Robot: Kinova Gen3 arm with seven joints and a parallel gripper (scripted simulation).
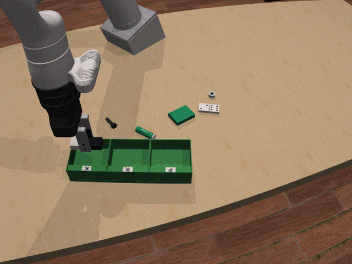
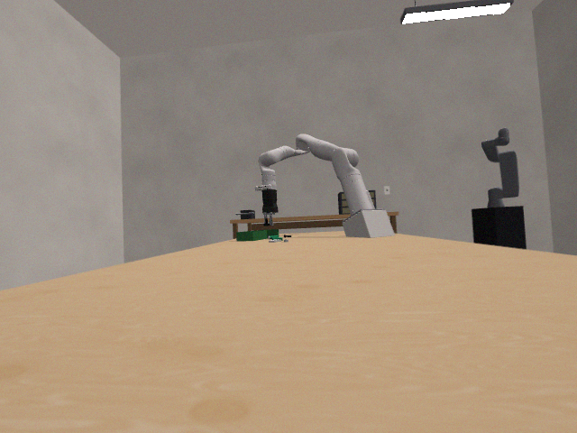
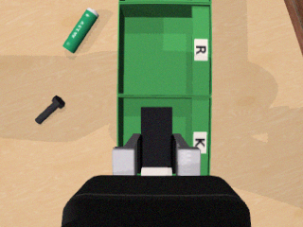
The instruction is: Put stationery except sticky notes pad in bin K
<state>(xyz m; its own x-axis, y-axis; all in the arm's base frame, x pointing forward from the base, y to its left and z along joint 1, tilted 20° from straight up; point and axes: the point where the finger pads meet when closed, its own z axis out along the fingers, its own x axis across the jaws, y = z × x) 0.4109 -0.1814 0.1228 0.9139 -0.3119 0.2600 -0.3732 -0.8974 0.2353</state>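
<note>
The black-and-white eraser lies 1 cm to the right of my hand and 1 cm below it. The rest, counted from my hand: green tray 7 cm to the left, 6 cm below, 4 cm ahead; green battery 13 cm to the left, 7 cm below, 3 cm behind; black bolt 9 cm behind, 7 cm to the left, 7 cm below.
</note>
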